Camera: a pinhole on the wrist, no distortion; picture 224 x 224 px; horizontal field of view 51.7 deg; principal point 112.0 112.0 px. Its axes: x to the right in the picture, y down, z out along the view. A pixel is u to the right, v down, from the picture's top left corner.
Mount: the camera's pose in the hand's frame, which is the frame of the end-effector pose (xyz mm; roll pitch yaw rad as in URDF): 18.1 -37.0 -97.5 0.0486 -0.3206 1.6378
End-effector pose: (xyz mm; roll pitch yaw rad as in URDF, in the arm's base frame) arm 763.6 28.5 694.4 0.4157 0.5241 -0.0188
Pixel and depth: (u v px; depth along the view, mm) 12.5 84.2 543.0
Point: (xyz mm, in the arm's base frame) 941.9 -498.3 748.8
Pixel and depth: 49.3 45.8 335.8
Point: 923.7 -251.3 694.7
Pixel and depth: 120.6 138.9 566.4
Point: 914.0 -337.3 985.4
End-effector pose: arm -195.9 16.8 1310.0 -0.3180 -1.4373 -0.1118
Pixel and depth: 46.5 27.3 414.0
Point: -504.2 -122.2 1556.3
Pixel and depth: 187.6 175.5 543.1
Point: -662.8 172.6 1269.8
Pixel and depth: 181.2 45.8 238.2
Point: -331.6 42.2 1427.4
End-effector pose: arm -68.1 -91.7 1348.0 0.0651 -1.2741 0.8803
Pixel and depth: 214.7 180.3 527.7
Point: -366.0 -488.8 1379.0
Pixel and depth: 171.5 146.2 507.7
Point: -250.1 -476.7 1443.1
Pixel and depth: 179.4 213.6 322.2
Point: -175.6 -340.5 1316.3
